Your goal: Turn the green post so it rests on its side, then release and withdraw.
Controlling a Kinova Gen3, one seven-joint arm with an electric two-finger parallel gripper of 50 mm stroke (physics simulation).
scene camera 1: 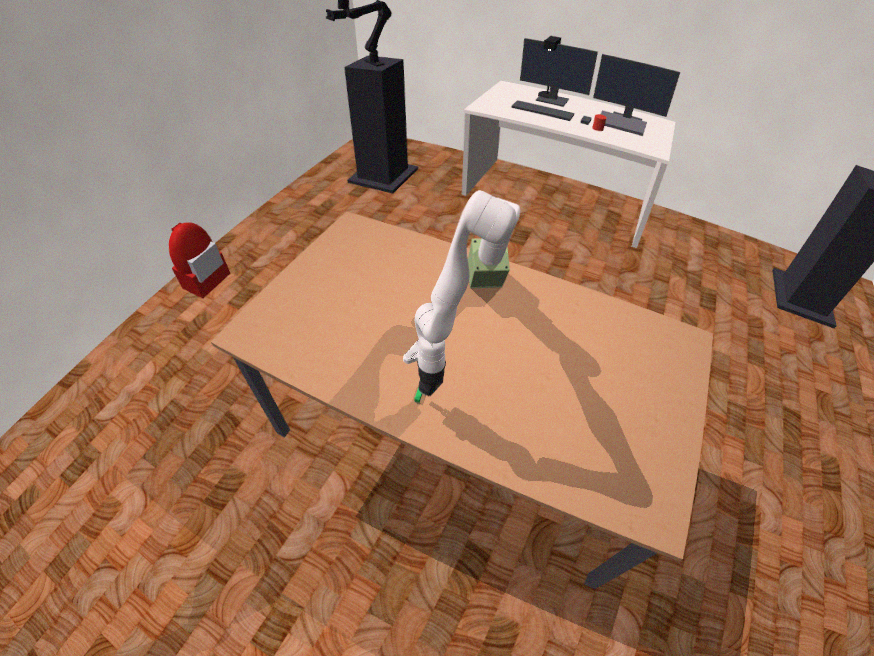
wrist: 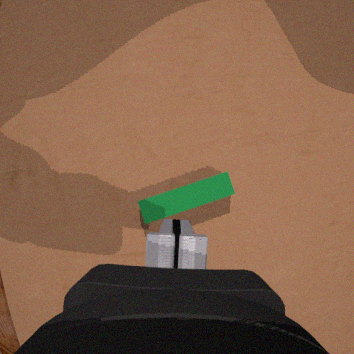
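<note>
The green post lies on its side on the table. In the wrist view it is a long green bar, slightly slanted, with shadow along both long sides and a darker shaded patch at its left end. My gripper is shut with nothing between the fingers. In the wrist view its fingertips are just below the lower long side of the post, left of its middle. The height of the tips over the table and whether they touch the post cannot be told. In the scene view the fingers are mostly hidden by the black gripper body.
The wooden table carries the arm's green base at its back edge. The arm's shadows fall across the table top. The table's front edge runs near the post. A white desk with monitors and black pedestals stand beyond the table.
</note>
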